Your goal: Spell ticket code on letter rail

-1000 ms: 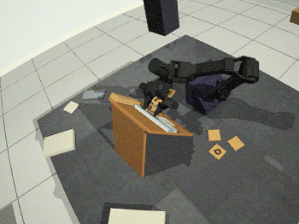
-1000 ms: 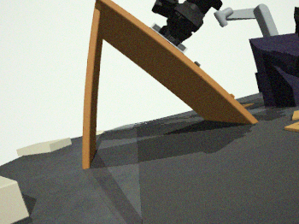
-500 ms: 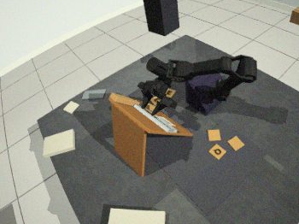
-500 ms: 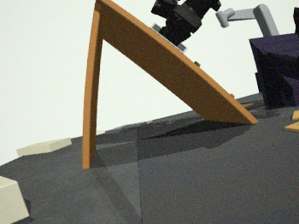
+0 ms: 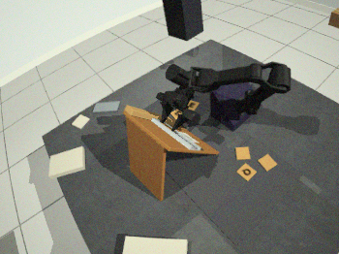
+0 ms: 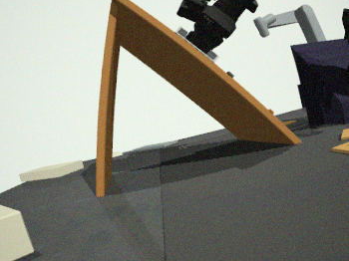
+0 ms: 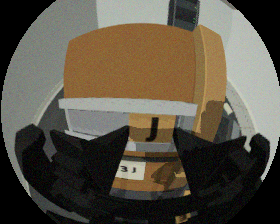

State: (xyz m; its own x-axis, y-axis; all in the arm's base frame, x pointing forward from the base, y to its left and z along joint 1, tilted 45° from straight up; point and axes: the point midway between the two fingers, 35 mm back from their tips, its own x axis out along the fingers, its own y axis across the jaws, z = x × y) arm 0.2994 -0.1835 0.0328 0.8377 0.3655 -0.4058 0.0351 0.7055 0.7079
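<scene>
The white ticket lies 50 mm behind my gripper tip, 40 mm to the left of it and 80 mm below it. From my gripper tip the other things lie so: cream block: 380 mm ahead, 340 mm to the right, 160 mm below; small cream card: 190 mm ahead, 530 mm to the right, 170 mm below; grey card: 30 mm ahead, 500 mm to the right, 170 mm below.
</scene>
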